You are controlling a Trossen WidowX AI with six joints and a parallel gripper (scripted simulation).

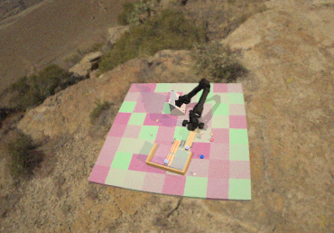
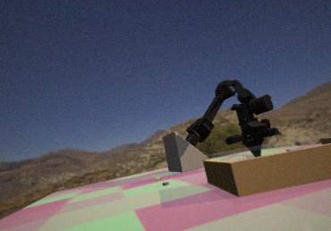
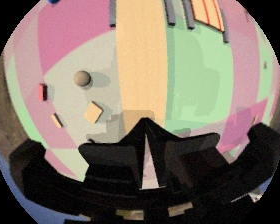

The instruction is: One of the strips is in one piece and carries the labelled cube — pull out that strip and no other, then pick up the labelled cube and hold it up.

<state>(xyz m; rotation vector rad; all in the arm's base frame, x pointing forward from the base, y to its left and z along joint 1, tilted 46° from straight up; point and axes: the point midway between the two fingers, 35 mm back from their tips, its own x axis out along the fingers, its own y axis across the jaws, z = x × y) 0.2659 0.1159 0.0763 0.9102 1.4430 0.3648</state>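
Now: the tan strip 90 mm ahead of my gripper tip and 30 mm to the right of it. From my gripper tip the other things lie so: blue piece: 280 mm ahead, 60 mm to the left.
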